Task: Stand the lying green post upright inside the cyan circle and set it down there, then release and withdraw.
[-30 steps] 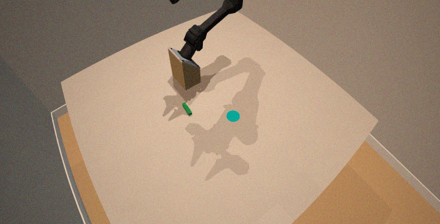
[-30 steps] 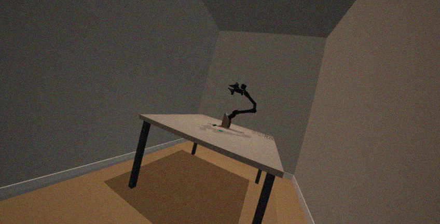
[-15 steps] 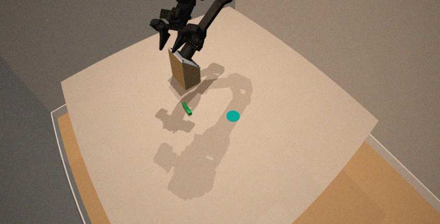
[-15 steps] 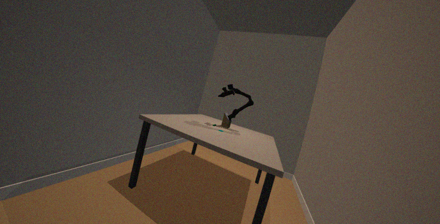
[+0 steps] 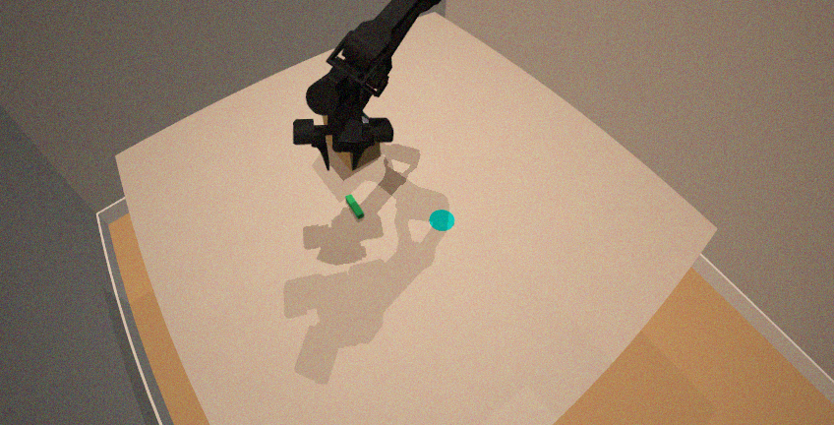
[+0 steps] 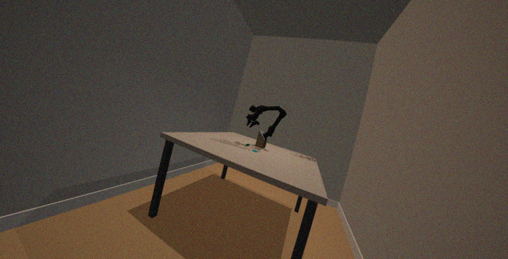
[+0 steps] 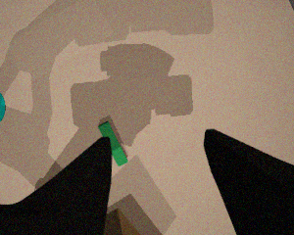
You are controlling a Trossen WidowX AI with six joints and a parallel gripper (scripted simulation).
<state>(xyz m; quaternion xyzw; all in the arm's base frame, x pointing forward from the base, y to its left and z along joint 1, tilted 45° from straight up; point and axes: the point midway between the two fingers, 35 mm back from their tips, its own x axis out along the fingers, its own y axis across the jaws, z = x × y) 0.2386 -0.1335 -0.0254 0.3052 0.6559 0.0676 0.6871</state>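
Now: gripper tip 4 cm past the green post, 3 cm to the right of it and 20 cm above it. From my gripper tip the other things lie so: cyan circle (9 cm ahead, 19 cm to the left, 21 cm below).
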